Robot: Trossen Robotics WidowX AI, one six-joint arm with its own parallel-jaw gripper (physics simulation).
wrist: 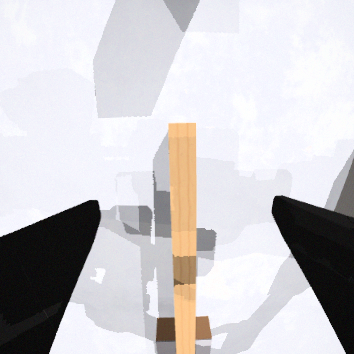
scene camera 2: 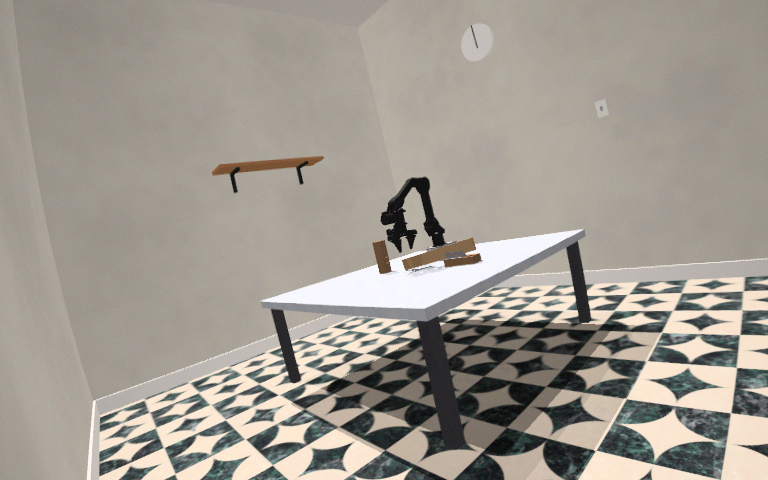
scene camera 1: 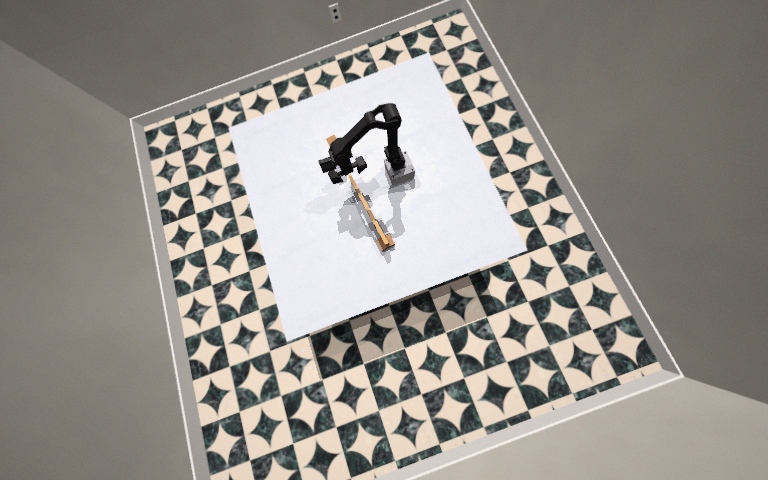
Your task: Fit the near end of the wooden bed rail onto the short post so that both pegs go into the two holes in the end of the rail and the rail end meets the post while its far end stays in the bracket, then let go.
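Seen in the pictures: gripper, fingertip midpoint: (wrist: 187, 206) (scene camera 2: 406, 250) (scene camera 1: 350, 177); arm's base, link origin: (scene camera 2: 439, 245) (scene camera 1: 397, 164).
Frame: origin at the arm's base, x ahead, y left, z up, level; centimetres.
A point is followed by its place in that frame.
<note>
The wooden bed rail (scene camera 1: 369, 212) @(x 22.6, y 20.1, z 1.2 cm) (scene camera 2: 430, 256) @(x 24.2, y 14.6, z -2.3 cm) (wrist: 183, 165) @(x 25.6, y -1.7, z -1.7 cm) slopes: its near end is low, at or close to the table top, and its far end is higher. The far end is at the grey bracket (scene camera 2: 454, 254) @(x 22.1, y 29.6, z -3.0 cm) on a wooden block (scene camera 1: 386, 245) (scene camera 2: 463, 260) @(x 24.1, y 34.7, z -5.8 cm) (wrist: 203, 328) @(x 19.0, y 22.9, z -5.9 cm); how it sits there is too small to tell. The short post (scene camera 1: 331, 139) @(x 28.0, y -19.5, z 10.0 cm) (scene camera 2: 381, 257) @(x 30.1, y -16.7, z 1.1 cm) stands upright, with a gap between it and the rail's near end. It does not show in the wrist view. Pegs and holes cannot be made out. My gripper (scene camera 1: 348, 171) @(x 25.5, y -0.8, z 2.3 cm) (scene camera 2: 405, 249) @(x 25.5, y -0.8, z 2.3 cm) (wrist: 187, 206) @(x 25.5, y -0.8, z 2.3 cm) is open and empty above the rail near its near end, one finger each side.
The white table (scene camera 1: 283, 254) @(x 74.1, y 22.8, z -8.0 cm) (scene camera 2: 362, 294) @(x 70.3, y 16.5, z -8.0 cm) carries the parts and the arm's grey base (scene camera 1: 399, 170) @(x 0.5, y 3.8, z 0.1 cm). The arm arches over from the base to the rail's near end. A wall shelf (scene camera 2: 269, 165) hangs in the background, away from the table.
</note>
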